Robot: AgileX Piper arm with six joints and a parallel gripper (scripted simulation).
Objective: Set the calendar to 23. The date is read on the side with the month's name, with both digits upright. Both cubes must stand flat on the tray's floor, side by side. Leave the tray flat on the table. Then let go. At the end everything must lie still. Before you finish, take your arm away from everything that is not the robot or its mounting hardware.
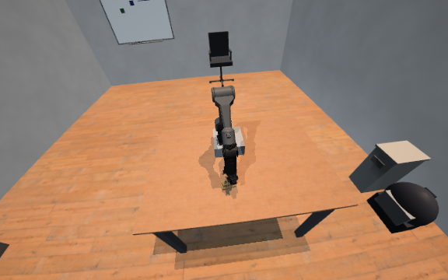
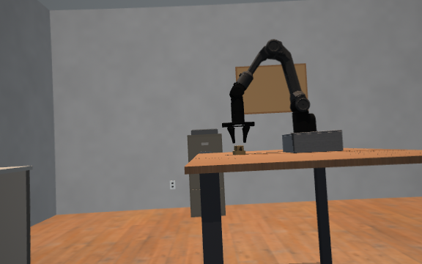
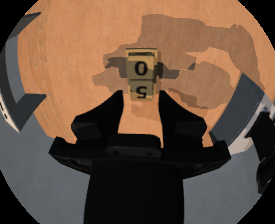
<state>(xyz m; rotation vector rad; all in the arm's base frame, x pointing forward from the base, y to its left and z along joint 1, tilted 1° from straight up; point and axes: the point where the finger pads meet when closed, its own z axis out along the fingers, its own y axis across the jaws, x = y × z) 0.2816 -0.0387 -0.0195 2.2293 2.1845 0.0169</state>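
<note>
The tan calendar tray lies 50 mm below my hand and 20 mm to the right of it. From my hand the other things lie so: tan calendar cube: 30 mm to the right, 30 mm below.
</note>
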